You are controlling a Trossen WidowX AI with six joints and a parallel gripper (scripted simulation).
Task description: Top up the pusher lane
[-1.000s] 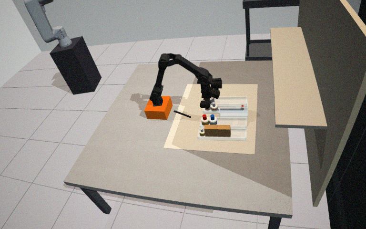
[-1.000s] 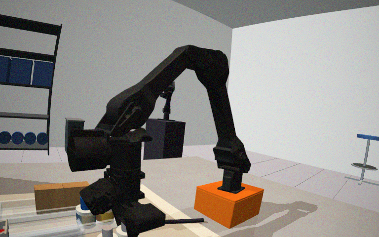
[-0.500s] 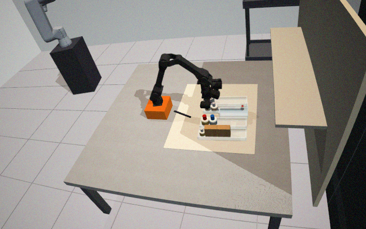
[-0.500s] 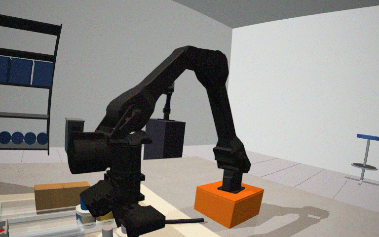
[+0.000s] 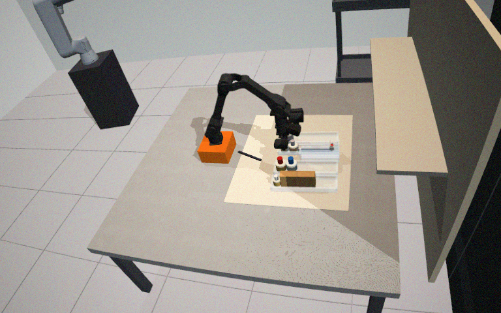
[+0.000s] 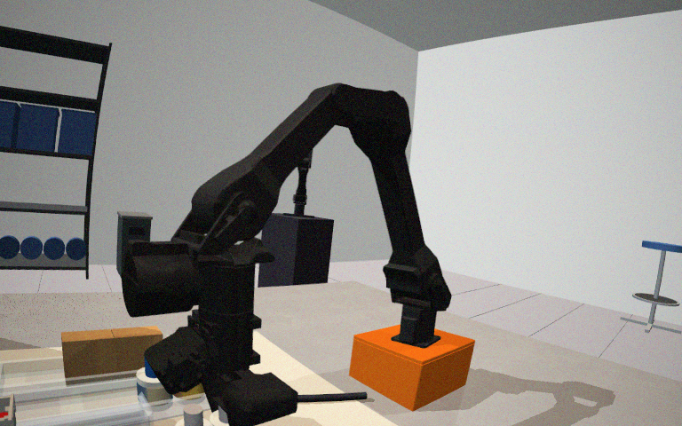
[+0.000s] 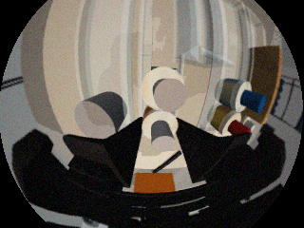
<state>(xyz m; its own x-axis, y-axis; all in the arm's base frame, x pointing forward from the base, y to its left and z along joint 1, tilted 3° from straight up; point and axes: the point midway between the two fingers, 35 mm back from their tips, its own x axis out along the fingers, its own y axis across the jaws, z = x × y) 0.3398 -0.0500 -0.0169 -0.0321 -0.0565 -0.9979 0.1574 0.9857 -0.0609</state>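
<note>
Right now my gripper tip is 20 mm short of the grey-topped cylinder and 80 mm to the right of it. Also, from my gripper tip: black rod: 180 mm behind, 10 mm to the right, 20 mm below; then clear sprung lane: 140 mm ahead, 50 mm to the right, 10 mm below; then small jar: 40 mm behind, 220 mm to the right.
</note>
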